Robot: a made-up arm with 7 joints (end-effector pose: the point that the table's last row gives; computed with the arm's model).
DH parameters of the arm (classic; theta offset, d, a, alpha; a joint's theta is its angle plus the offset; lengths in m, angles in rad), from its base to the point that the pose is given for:
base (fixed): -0.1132 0 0.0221 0
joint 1: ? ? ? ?
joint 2: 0 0.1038 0.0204 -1.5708
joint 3: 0 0.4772 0.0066 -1.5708
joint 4: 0 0.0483 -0.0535 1.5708
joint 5: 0 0.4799 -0.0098 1.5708
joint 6: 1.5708 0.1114 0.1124 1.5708
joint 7: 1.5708 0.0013 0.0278 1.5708
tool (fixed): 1.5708 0.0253 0 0
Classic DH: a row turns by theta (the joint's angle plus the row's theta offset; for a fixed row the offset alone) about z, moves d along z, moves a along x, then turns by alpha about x.
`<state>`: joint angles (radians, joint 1 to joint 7).
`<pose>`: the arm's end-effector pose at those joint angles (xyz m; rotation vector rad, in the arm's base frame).
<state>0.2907 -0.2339 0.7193 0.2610 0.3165 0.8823 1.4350</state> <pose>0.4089 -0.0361 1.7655 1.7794 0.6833 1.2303</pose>
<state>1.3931 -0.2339 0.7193 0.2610 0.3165 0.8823 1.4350</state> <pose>0.2266 0.3276 1.7655 1.3652 1.7849 1.8891</pose>
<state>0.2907 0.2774 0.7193 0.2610 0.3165 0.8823 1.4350</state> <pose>-0.0855 -0.1840 1.8256 1.4996 0.3154 1.6703</pose>
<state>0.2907 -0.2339 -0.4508 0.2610 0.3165 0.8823 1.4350</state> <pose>0.3316 -0.1501 1.7909 1.4832 -0.2427 0.3883</pose>
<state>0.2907 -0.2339 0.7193 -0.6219 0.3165 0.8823 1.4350</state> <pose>0.1504 -0.4151 1.6939 1.9242 -0.1953 1.8665</pose>
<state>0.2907 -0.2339 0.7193 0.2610 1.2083 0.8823 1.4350</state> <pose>0.4379 0.0891 1.7149 2.0033 1.5155 1.7066</pose>
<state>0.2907 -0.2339 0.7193 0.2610 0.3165 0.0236 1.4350</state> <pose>0.4302 0.0341 1.7700 1.1869 1.3256 0.7331</pose>
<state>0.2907 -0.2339 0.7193 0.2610 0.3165 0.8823 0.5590</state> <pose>0.4194 -0.0547 1.7891 1.0408 0.0868 1.2570</pose>
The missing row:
joint 1: 0.1132 0.8084 -0.0119 1.5708
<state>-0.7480 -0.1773 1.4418 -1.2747 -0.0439 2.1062 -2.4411</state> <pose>-0.3148 -0.4397 1.2499 0.4543 -0.5172 -2.4881</pose>
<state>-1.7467 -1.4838 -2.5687 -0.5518 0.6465 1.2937 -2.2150</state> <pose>0.0285 -0.8839 0.6122 1.6927 -1.6609 -1.2366</pose>
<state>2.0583 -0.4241 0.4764 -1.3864 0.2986 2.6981 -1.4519</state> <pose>0.3385 0.0821 1.3266 1.8070 0.0261 -0.8205</pose>
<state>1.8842 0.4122 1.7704 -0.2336 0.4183 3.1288 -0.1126</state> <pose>0.2517 -0.1675 1.5925 -2.5079 -1.3273 0.1485</pose>
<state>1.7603 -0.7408 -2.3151 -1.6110 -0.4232 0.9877 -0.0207</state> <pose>-0.3631 0.3461 0.7311 -0.7173 -2.9526 0.1792</pose>
